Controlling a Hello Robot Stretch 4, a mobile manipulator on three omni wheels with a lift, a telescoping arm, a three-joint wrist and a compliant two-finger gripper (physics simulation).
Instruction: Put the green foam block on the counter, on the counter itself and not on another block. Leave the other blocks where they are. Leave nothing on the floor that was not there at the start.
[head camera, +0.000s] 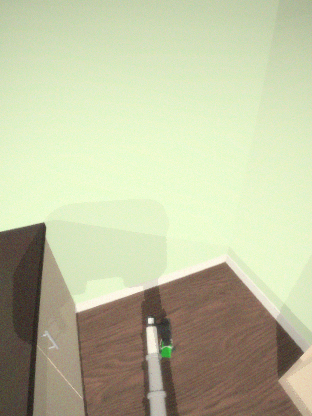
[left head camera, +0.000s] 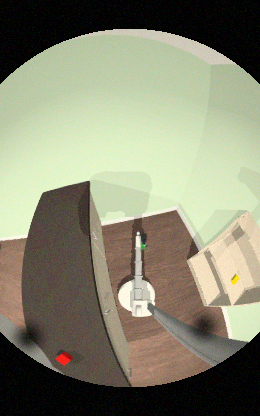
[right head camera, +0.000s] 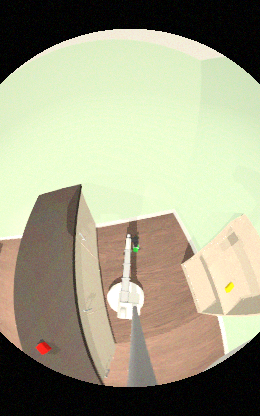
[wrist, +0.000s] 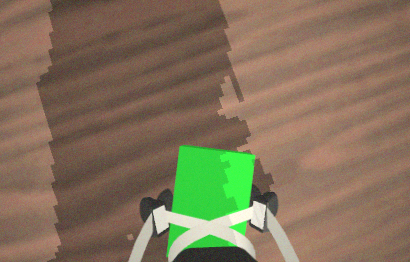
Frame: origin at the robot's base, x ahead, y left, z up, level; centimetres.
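Seen in the pictures: gripper, fingertip midpoint: (head camera: 166, 351) (left head camera: 142, 246) (right head camera: 135, 248) (wrist: 208, 201).
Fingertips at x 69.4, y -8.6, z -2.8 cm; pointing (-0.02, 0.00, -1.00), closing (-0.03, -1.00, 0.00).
Note:
A point is followed by its place in that frame.
The green foam block (head camera: 166, 352) {x 66.8, y -8.4, z 2.0 cm} (left head camera: 143, 247) {x 66.0, y -10.2, z 1.5 cm} (right head camera: 135, 249) {x 66.9, y -8.8, z 1.6 cm} (wrist: 205, 175) {x 72.7, y -8.5, z 1.9 cm} is between the fingertips of my gripper (head camera: 166, 344) (left head camera: 143, 244) {x 69.4, y -8.6, z -2.8 cm} (right head camera: 135, 246) {x 69.4, y -8.6, z -2.8 cm} (wrist: 208, 201) {x 69.4, y -8.6, z -2.8 cm}, low at the floor beside the arm's far end. In the wrist view both pads press against its long sides, and the gripper is shut on it. I cannot tell whether the block touches the floor. The counter (head camera: 15, 360) {x 35.5, y 38.5, z 88.2 cm} (left head camera: 55, 275) {x 8.9, y 52.8, z 88.2 cm} (right head camera: 45, 275) {x 6.7, y 48.5, z 88.2 cm} has a dark top and stands left of the arm. A red block (left head camera: 63, 358) (right head camera: 43, 348) lies on its near part.
A beige open-topped unit (head camera: 300, 377) {x 41.1, y -83.3, z 7.2 cm} (left head camera: 199, 280) {x 8.3, y -85.9, z 7.2 cm} (right head camera: 192, 286) {x 7.9, y -84.8, z 6.6 cm} stands on the right, with a yellow block (left head camera: 235, 279) {x -3.9, y -99.8, z 59.7 cm} (right head camera: 229, 287) {x -3.6, y -99.3, z 59.7 cm} in it. Cabinet fronts with protruding handles (head camera: 51, 340) face the arm. The walls meet in a corner beyond the gripper.

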